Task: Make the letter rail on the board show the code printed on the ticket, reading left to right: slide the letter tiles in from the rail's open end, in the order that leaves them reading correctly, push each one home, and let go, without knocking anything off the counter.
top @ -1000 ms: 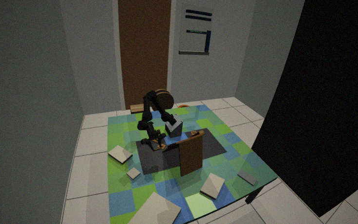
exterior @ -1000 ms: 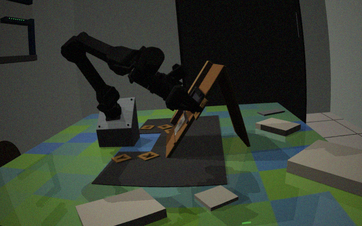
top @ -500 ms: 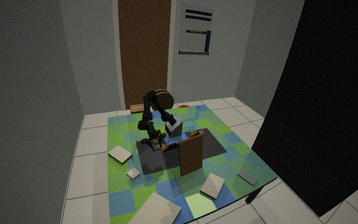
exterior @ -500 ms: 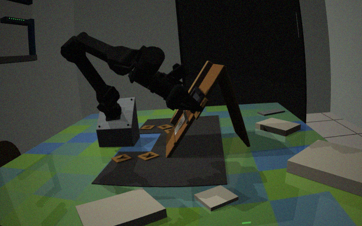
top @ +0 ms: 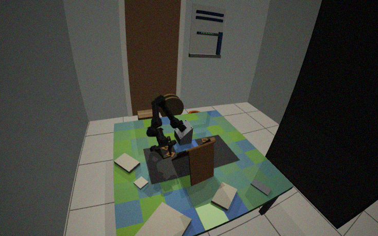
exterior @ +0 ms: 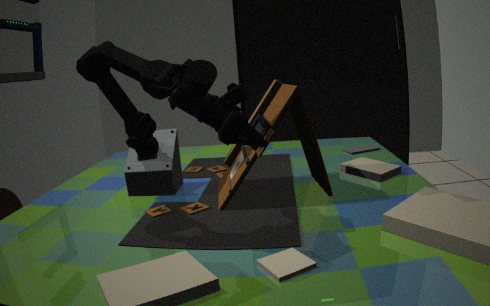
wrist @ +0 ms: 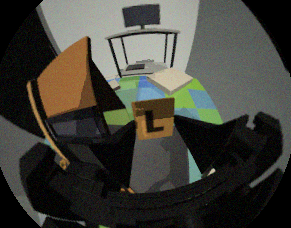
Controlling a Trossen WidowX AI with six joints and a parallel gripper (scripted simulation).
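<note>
Now: the white ticket 70 mm behind my gripper tip, 200 mm to the left of it and 90 mm below it. Round my gripper tip: dark mat: 140 mm behind, 260 mm to the left, 180 mm below; orange letter tile marked l: right at my gripper tip; orange letter tile marked f: 150 mm behind, 460 mm to the left, 170 mm below.
</note>
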